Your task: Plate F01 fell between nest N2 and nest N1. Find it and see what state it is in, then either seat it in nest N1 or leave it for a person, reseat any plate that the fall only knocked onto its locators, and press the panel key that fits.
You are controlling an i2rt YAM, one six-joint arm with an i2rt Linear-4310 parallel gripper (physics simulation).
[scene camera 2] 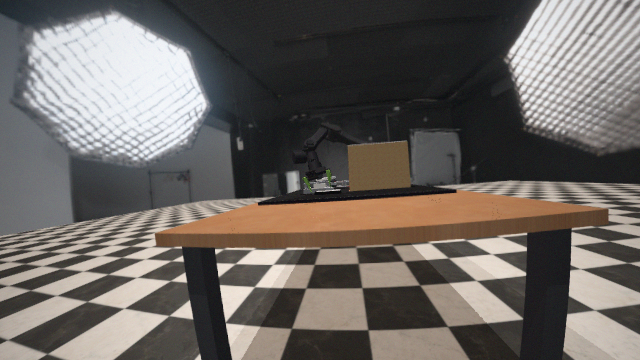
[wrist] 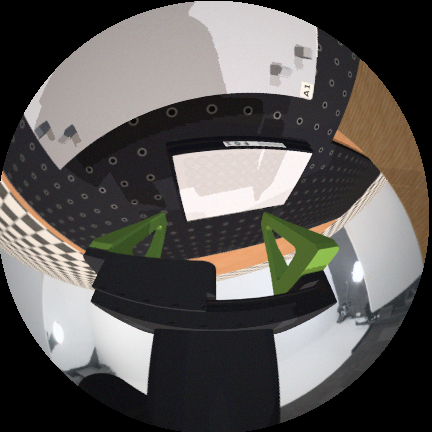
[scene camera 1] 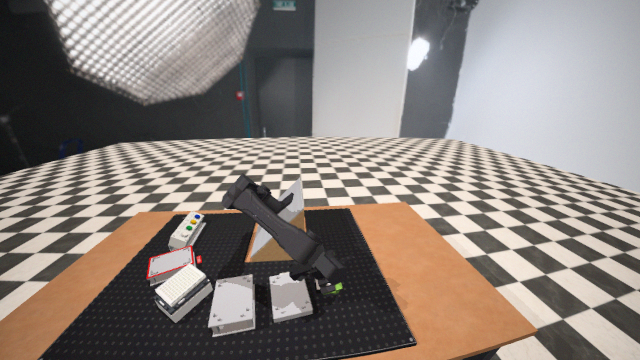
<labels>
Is the gripper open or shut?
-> Open.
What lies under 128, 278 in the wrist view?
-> The gripper.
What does the gripper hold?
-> Nothing.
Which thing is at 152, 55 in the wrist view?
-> A nest N2.
</labels>
